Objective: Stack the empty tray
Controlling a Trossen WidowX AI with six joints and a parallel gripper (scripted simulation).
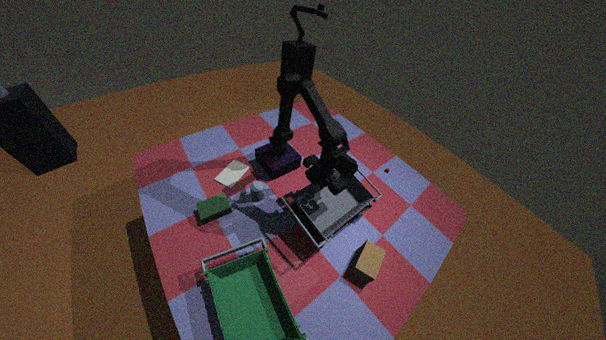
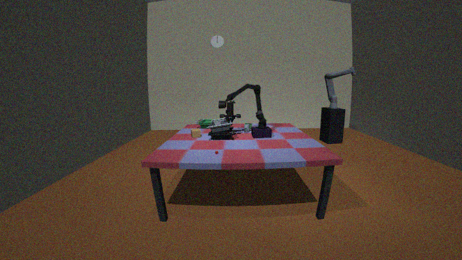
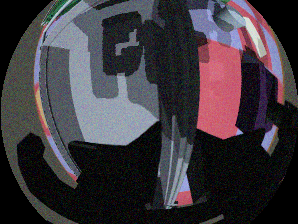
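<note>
My gripper tip is now 8 cm short of the grey tray, 1 cm to the left of it and 2 cm below it. Also, from my gripper tip: grey cup: 18 cm behind, 18 cm to the right, 7 cm below; then tan box: 32 cm ahead, 5 cm to the right, 7 cm below; then white card: 35 cm behind, 21 cm to the right, 10 cm below.
</note>
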